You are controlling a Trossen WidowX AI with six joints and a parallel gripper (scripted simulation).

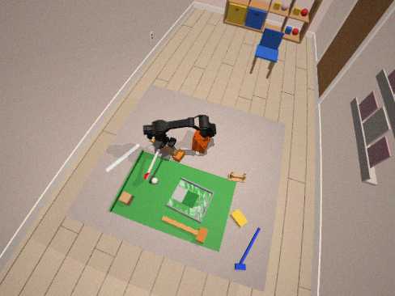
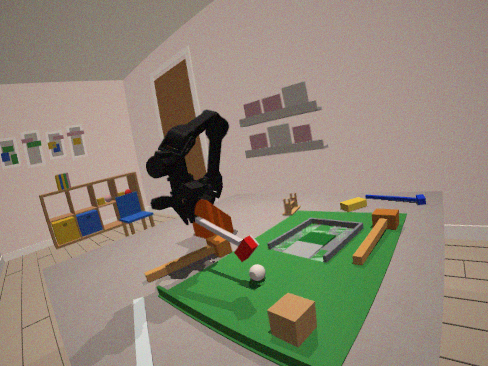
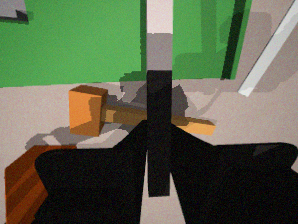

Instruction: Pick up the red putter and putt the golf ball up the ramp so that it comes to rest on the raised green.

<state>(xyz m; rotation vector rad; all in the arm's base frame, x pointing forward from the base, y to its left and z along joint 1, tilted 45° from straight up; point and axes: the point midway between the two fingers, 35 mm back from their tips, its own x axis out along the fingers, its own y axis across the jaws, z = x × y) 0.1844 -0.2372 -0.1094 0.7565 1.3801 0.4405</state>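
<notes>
My gripper tip is now 12 cm short of the red putter and 1 cm to the left of it. The rest, counted from my gripper tip: white golf ball (21 cm ahead, 12 cm below); white bar (9 cm ahead, 28 cm to the right, 15 cm below); green mat (28 cm ahead, 17 cm to the left, 15 cm below).
</notes>
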